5 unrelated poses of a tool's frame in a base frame.
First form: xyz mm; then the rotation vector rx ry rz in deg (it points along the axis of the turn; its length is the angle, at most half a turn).
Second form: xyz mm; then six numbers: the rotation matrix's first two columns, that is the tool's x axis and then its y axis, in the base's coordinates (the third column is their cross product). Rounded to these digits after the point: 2 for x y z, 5 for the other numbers.
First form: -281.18, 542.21, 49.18, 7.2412, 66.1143, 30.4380
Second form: -281.18, 542.21, 49.18, 0.29693, 0.46180, -0.83581, -0.33472, 0.87008, 0.36182
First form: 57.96, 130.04, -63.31, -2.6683, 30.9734, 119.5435
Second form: 57.96, 130.04, -63.31, -0.55150, 0.79845, -0.24151, -0.81527, -0.45462, 0.35869
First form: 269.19, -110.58, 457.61, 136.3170, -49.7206, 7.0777
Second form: 269.19, -110.58, 457.61, 0.78226, -0.55735, 0.27825, -0.61286, -0.60847, 0.50415
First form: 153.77, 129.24, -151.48, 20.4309, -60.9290, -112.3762
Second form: 153.77, 129.24, -151.48, -0.59471, -0.79177, 0.13936, 0.54880, -0.27316, 0.79007
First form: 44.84, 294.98, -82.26, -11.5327, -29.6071, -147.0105
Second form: 44.84, 294.98, -82.26, -0.85855, -0.45450, 0.23733, 0.51094, -0.79709, 0.32184
